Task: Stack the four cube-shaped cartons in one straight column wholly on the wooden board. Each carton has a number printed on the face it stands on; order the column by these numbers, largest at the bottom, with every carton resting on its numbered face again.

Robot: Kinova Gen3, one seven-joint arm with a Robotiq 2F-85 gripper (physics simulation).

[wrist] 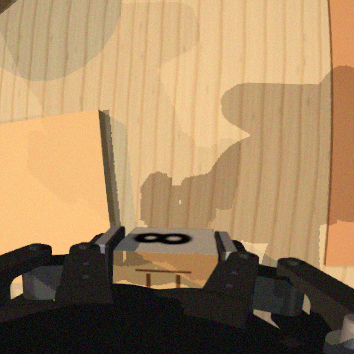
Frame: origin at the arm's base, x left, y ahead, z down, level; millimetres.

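Seen in the pictures: gripper, fingertip midpoint: (168,244).
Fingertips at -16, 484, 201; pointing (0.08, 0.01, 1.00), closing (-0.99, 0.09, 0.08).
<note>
Offsets run from my fingertips to a thing's top centre, as dx, dy, dz. "spot": to the spot under its first point. Level surfaces: height alone.
A cube-shaped carton {-3, -19, -31} (165,261) is held between the two fingertips of my gripper (168,244), at the bottom middle of the wrist view. Its pale grey face with a black 8 is turned toward the top of the view. Its tan face toward the camera carries brown line marks, partly hidden by the gripper. The gripper is shut on this carton. The wooden board {+107, +3, +25} (55,170), a plain light square, lies to the left of the carton, and its lower part is hidden behind the gripper. The other three cartons do not show in this view.
The striped wooden table top {dz +37} (165,30) lies beyond the gripper, with shadows across it. A flat orange area (343,40) runs along the right edge of the view. A small part of a dark brown object {spot: +161, +155, +36} (6,6) shows in the top left corner.
</note>
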